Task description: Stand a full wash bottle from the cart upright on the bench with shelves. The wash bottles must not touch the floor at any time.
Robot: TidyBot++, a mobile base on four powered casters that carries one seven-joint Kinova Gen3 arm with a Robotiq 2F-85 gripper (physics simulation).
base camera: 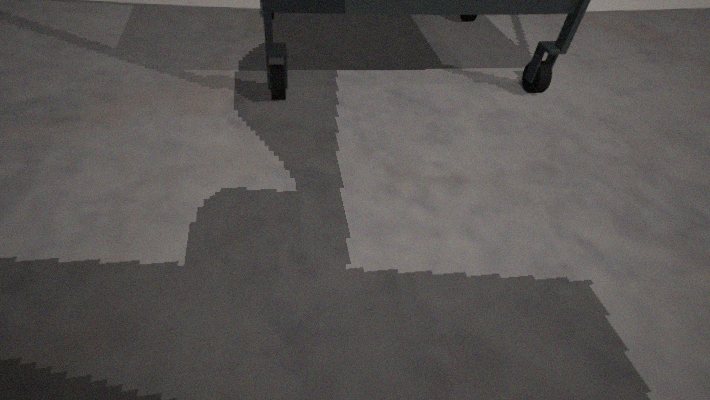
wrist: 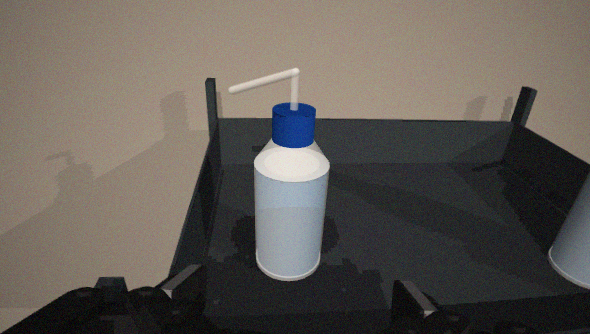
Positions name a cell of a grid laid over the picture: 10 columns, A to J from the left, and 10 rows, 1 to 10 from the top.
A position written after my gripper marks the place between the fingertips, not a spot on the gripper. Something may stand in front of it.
In view: my gripper (wrist: F9) and a dark cart (wrist: H7).
